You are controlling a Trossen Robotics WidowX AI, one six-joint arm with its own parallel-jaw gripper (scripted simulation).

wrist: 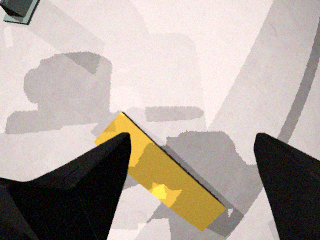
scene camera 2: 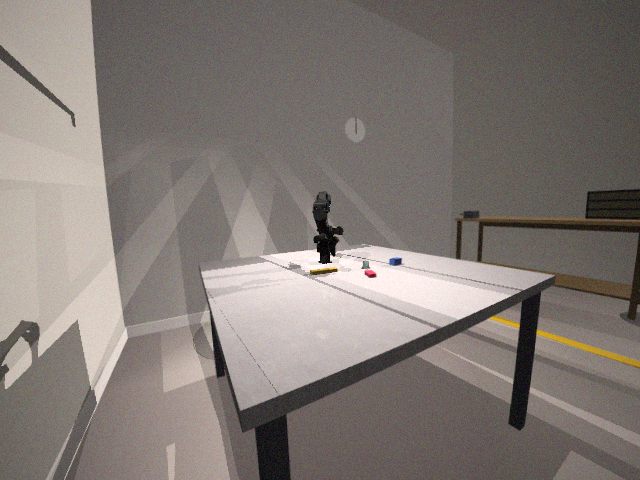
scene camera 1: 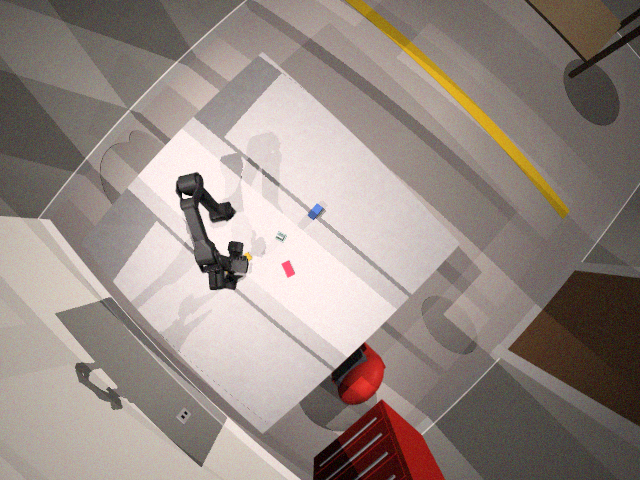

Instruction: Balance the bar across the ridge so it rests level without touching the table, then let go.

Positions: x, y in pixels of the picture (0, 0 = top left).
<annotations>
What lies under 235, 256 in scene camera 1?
My gripper.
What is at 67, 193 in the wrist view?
My gripper.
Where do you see a yellow bar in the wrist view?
At 154, 169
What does my gripper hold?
Nothing.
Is my gripper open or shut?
Open.
</annotations>
